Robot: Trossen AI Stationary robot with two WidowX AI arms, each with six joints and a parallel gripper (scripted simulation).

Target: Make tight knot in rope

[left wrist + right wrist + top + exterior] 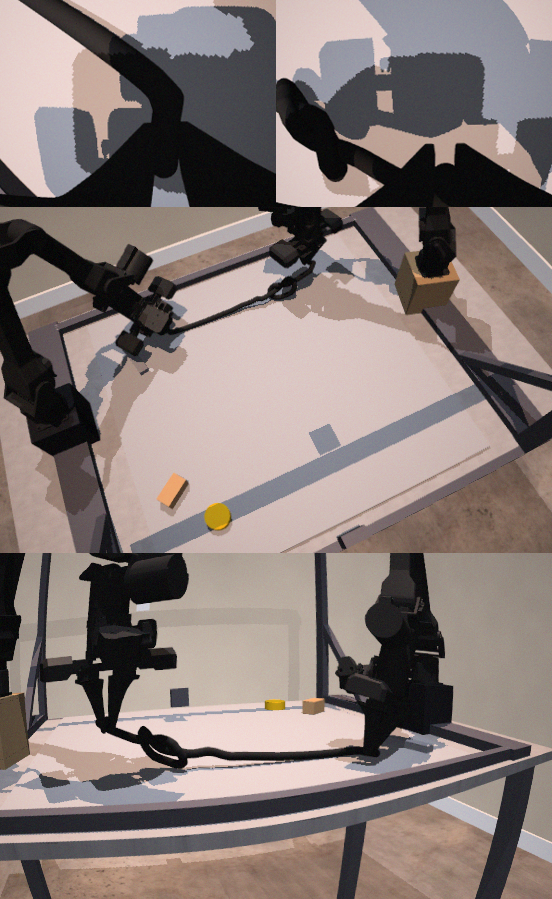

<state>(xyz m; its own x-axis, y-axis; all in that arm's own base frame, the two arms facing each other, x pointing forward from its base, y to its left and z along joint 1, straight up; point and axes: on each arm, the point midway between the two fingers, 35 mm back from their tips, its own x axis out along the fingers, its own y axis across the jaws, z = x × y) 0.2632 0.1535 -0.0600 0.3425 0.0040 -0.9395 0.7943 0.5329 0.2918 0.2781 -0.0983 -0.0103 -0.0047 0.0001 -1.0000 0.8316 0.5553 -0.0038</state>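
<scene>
The grey bar is 80 mm to the left of my left hand, 30 mm below it and 30 mm behind it. Also, from my left hand: yellow disc 470 mm behind, 30 mm below, 20 mm to the left; then orange block 390 mm behind, 90 mm to the left, 20 mm below.
</scene>
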